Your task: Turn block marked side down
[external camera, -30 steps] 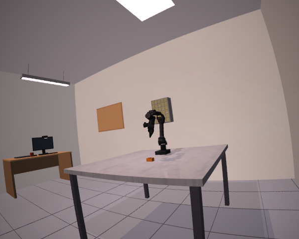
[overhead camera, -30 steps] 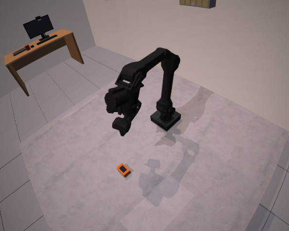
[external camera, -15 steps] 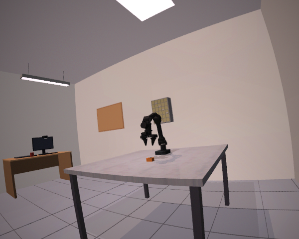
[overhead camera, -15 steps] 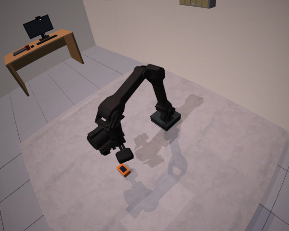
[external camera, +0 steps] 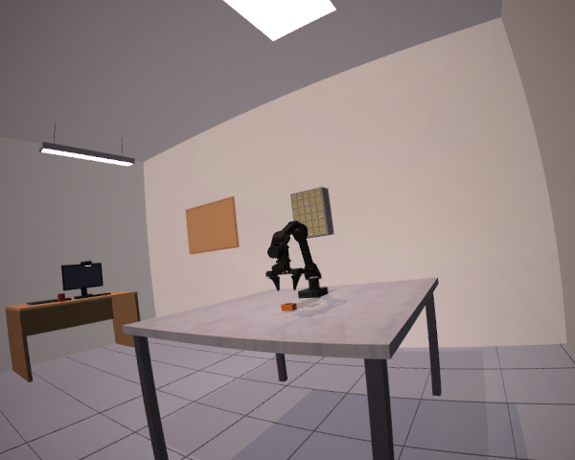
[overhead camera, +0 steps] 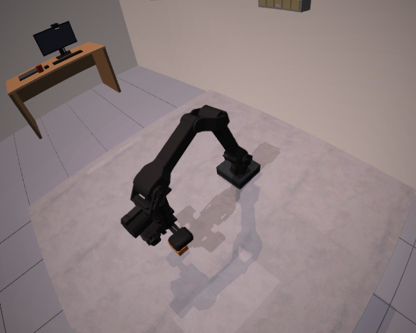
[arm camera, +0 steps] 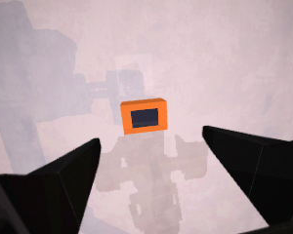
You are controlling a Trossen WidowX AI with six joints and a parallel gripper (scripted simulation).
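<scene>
My gripper tip is 7 cm above the orange block.
</scene>
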